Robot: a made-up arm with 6 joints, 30 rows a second.
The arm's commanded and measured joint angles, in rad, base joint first. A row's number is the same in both.
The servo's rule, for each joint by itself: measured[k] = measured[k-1] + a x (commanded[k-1-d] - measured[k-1]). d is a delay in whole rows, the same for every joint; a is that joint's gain. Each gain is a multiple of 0.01, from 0.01 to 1. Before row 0 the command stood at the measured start. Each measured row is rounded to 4 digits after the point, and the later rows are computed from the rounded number. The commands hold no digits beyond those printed.
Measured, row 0:
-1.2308 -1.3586 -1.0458 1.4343 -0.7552 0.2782
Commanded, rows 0 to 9:
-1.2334 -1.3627 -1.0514 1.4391 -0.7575 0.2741
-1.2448 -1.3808 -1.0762 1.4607 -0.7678 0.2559
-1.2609 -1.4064 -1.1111 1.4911 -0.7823 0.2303
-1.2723 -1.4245 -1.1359 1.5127 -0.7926 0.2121
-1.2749 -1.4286 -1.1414 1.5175 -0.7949 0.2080
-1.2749 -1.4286 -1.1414 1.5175 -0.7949 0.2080
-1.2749 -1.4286 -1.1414 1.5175 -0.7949 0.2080
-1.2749 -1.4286 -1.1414 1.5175 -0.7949 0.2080
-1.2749 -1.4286 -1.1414 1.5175 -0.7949 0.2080
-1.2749 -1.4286 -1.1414 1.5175 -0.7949 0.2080
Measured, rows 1 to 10:
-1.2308 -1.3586 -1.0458 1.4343 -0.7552 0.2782
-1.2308 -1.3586 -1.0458 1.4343 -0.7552 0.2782
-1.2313 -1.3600 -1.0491 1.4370 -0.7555 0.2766
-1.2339 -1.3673 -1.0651 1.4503 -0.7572 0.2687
-1.2390 -1.3810 -1.0922 1.4731 -0.7607 0.2541
-1.2453 -1.3962 -1.1180 1.4953 -0.7652 0.2381
-1.2509 -1.4075 -1.1318 1.5077 -0.7694 0.2267
-1.2555 -1.4149 -1.1375 1.5132 -0.7730 0.2196
-1.2592 -1.4197 -1.1398 1.5156 -0.7761 0.2152
-1.2622 -1.4228 -1.1407 1.5167 -0.7787 0.2125
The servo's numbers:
d 2
a 0.19 0.35 0.59 0.56 0.14 0.38

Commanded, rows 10 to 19:
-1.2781 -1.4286 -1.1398 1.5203 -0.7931 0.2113
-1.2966 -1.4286 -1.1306 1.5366 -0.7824 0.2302
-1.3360 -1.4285 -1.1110 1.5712 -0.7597 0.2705
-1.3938 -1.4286 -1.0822 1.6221 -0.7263 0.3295
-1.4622 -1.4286 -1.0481 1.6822 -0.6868 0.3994
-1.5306 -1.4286 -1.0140 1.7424 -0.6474 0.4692
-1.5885 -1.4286 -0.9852 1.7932 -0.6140 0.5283
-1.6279 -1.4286 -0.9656 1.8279 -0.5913 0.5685
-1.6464 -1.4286 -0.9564 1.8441 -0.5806 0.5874
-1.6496 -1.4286 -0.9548 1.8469 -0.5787 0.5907
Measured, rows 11 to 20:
-1.2646 -1.4248 -1.1411 1.5171 -0.7810 0.2108
-1.2666 -1.4261 -1.1413 1.5173 -0.7829 0.2097
-1.2688 -1.4270 -1.1404 1.5190 -0.7843 0.2103
-1.2741 -1.4276 -1.1346 1.5289 -0.7840 0.2179
-1.2859 -1.4279 -1.1207 1.5526 -0.7806 0.2379
-1.3064 -1.4281 -1.0980 1.5915 -0.7730 0.2727
-1.3360 -1.4283 -1.0686 1.6423 -0.7609 0.3208
-1.3730 -1.4284 -1.0364 1.6984 -0.7450 0.3772
-1.4139 -1.4285 -1.0062 1.7515 -0.7267 0.4346
-1.4546 -1.4285 -0.9822 1.7943 -0.7077 0.4855

